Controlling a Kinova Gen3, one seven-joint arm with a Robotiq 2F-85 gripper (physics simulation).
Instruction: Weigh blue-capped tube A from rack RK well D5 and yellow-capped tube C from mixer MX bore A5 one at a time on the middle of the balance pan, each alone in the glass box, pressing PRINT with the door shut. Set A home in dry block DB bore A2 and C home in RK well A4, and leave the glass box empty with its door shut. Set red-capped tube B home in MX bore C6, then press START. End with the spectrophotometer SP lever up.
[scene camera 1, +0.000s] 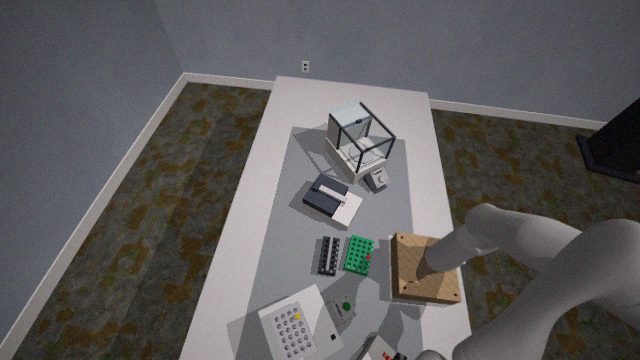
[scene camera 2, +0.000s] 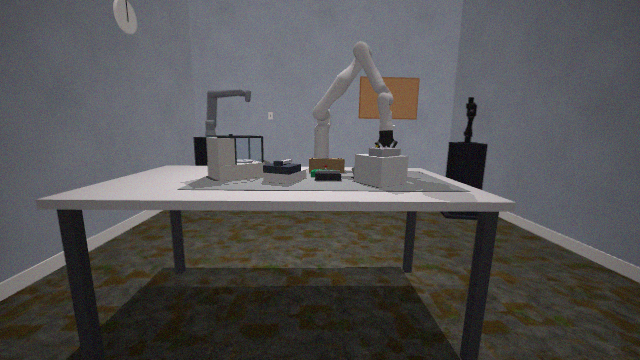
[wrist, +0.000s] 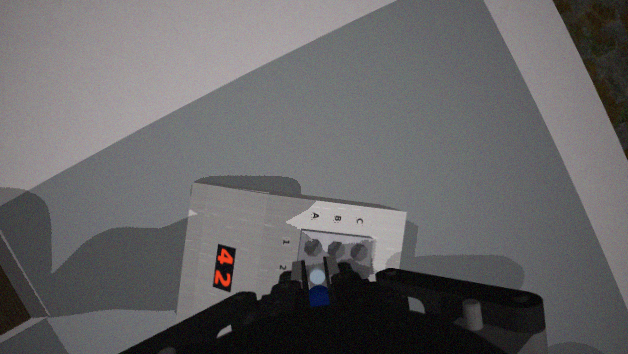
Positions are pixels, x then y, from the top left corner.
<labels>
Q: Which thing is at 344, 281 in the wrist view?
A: My gripper.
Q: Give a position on a glass door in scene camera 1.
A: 351, 114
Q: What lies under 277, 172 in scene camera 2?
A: A spectrophotometer SP.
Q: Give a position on a green rack RK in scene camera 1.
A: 359, 248
</labels>
